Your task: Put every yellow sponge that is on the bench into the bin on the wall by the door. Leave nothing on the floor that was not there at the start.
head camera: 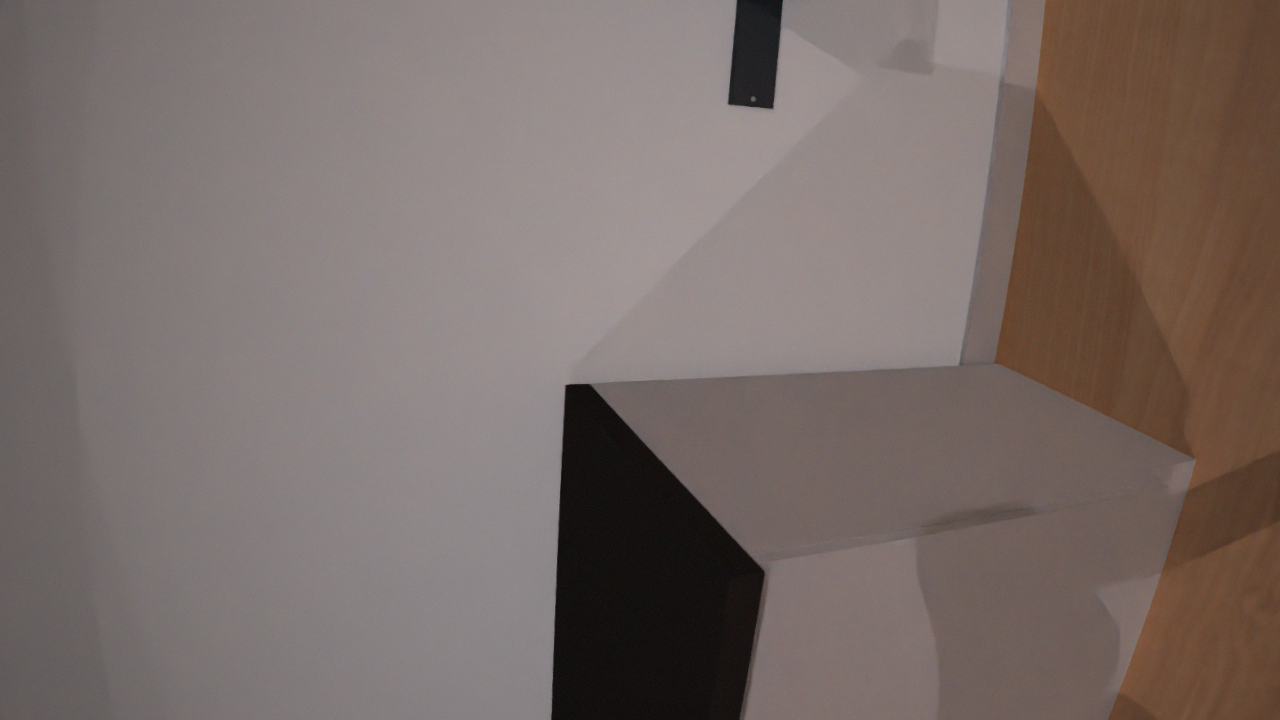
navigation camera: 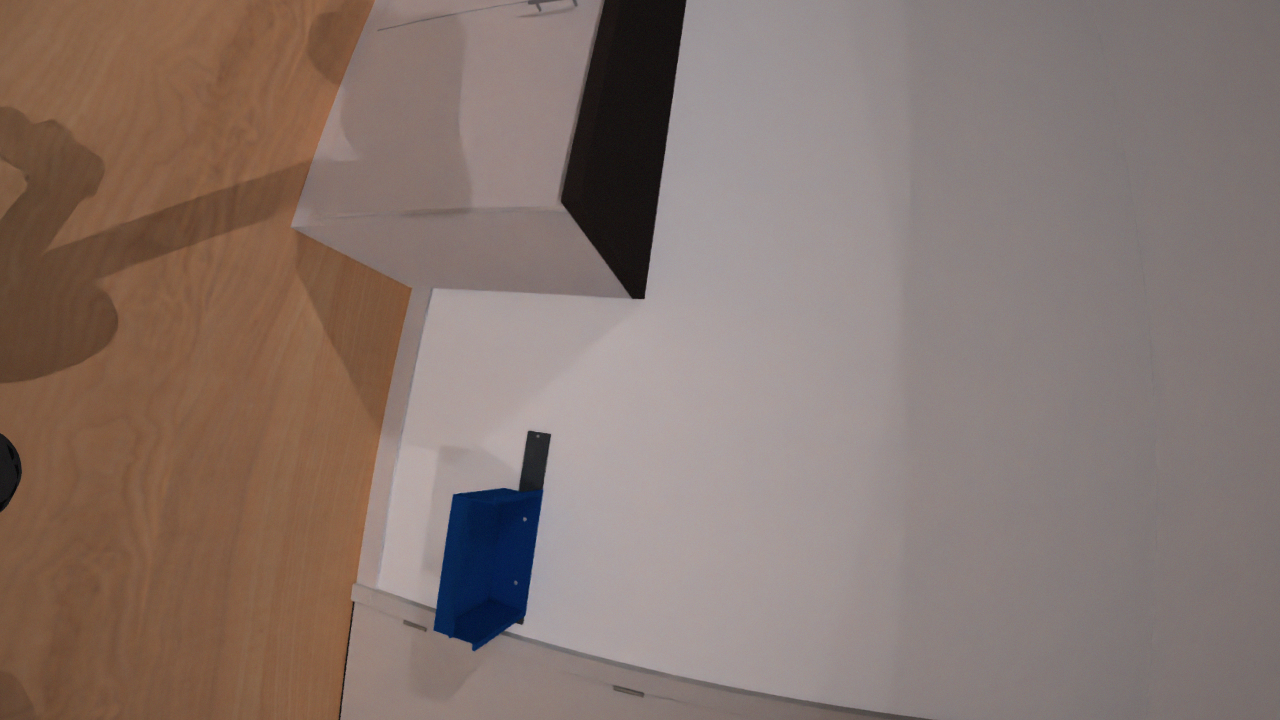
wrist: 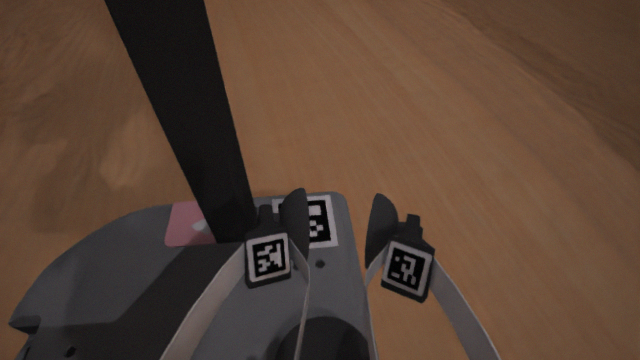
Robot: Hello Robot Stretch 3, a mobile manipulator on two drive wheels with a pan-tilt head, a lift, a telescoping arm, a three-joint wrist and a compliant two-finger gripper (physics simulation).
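Frame: origin at the robot's base, x back, y right, z up, level; metres.
Where they show: gripper, fingertip midpoint: (wrist: 337,215).
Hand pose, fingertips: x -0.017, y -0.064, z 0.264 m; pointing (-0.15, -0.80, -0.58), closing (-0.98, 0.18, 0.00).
After its pixels a point has its place.
A blue open bin (navigation camera: 487,559) {x 1.349, y -0.101, z 0.542 m} hangs on the white wall in the navigation camera view, at the lower middle, on a dark wall rail (head camera: 754,55) {x 1.329, y 0.229, z 0.631 m} (navigation camera: 535,461) {x 1.331, y 0.221, z 0.631 m}. A door-like panel with small handles stands right beside it. No yellow sponge and no bench show in these views. My gripper (wrist: 337,215) {x -0.017, y -0.064, z 0.264 m} is open in the wrist view, with its two fingertips apart and no object between them. It is over the robot's own grey base, near the dark mast.
A white cabinet (head camera: 868,456) {x 0.858, y 0.673, z 0.577 m} (navigation camera: 402,134) {x 0.596, y 0.833, z 0.391 m} with a dark top (head camera: 653,555) {x 0.795, y 0.745, z 0.910 m} (navigation camera: 622,134) {x 0.722, y 0.928, z 0.910 m} stands against the wall. A pale panel front (navigation camera: 572,676) {x 1.454, y -0.386, z 0.850 m} with handles is at the bottom of the navigation camera view. The wooden floor (head camera: 1163,179) {x 0.974, y 0.257, z 0.000 m} (navigation camera: 223,429) {x 0.782, y 0.073, z 0.000 m} (wrist: 450,150) {x -0.297, y -0.371, z 0.000 m} carries shadows.
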